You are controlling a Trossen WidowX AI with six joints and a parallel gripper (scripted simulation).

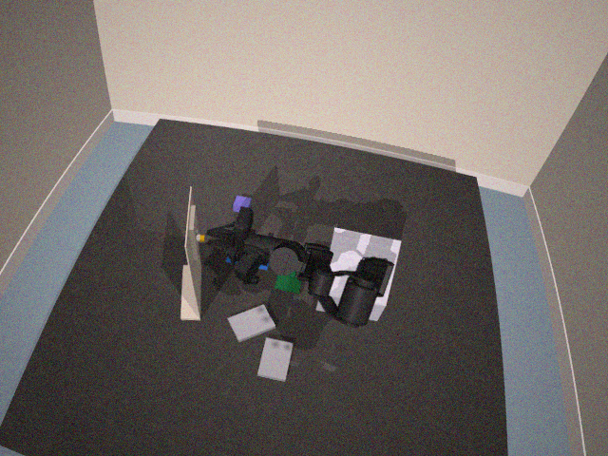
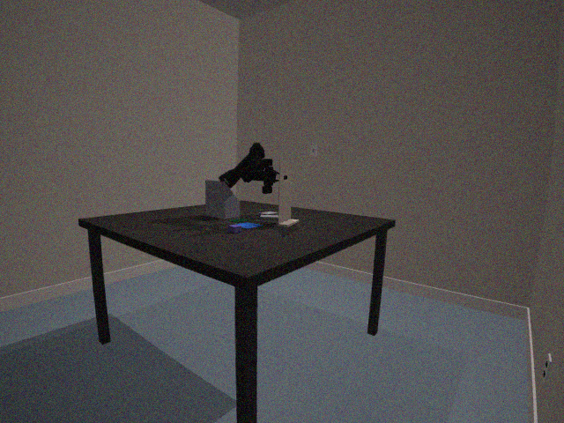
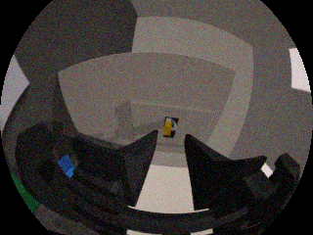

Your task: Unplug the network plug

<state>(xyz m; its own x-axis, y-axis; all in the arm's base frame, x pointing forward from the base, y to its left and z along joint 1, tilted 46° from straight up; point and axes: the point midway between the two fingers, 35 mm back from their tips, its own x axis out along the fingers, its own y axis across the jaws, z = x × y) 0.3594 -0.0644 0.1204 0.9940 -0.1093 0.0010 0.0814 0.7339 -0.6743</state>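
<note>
The network plug is 20 mm ahead of my gripper tip. Round my gripper tip: flat green square: 200 mm behind, 90 mm to the right, 250 mm below; then upright panel: 40 mm ahead, 100 mm below; then blue marked square: 80 mm behind, 160 mm to the right, 250 mm below.
</note>
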